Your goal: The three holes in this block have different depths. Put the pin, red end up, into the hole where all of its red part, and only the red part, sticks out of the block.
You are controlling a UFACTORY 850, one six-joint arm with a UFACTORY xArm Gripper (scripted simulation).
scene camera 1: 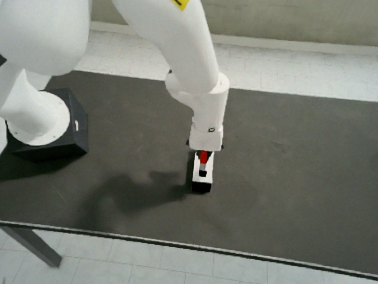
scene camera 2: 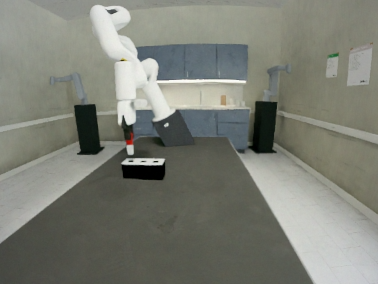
Observation:
The pictures show: the gripper and a block.

